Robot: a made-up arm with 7 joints.
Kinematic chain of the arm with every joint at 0, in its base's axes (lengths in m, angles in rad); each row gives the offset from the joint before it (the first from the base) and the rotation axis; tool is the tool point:
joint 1: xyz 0 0 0.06 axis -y
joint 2: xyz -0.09 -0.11 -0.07 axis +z
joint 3: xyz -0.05 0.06 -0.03 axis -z
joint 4: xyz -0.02 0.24 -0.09 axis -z
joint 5: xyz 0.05 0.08 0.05 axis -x
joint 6: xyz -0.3 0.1 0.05 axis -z
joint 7: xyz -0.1 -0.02 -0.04 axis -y
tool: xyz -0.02 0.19 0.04
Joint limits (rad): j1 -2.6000..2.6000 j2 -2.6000..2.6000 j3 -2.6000..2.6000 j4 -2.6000..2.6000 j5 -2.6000..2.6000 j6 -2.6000..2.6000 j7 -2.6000..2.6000
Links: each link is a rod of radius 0.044 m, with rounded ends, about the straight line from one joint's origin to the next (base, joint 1, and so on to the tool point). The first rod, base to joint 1, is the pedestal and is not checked.
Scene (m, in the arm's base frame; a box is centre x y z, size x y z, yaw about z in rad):
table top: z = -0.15
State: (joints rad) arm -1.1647 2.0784 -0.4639 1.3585 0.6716 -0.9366 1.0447
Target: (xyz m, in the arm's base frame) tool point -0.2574 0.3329 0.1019
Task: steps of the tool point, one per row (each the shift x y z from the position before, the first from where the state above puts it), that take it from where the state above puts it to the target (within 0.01 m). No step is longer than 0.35 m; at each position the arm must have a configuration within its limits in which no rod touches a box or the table.
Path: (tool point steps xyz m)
1: -0.1196 0.2618 0.1785
2: -0.0512 0.3357 0.0315
3: 0.0368 0.3075 -0.1242
4: 0.1138 0.1853 -0.2316
5: 0.1507 0.0145 -0.2528

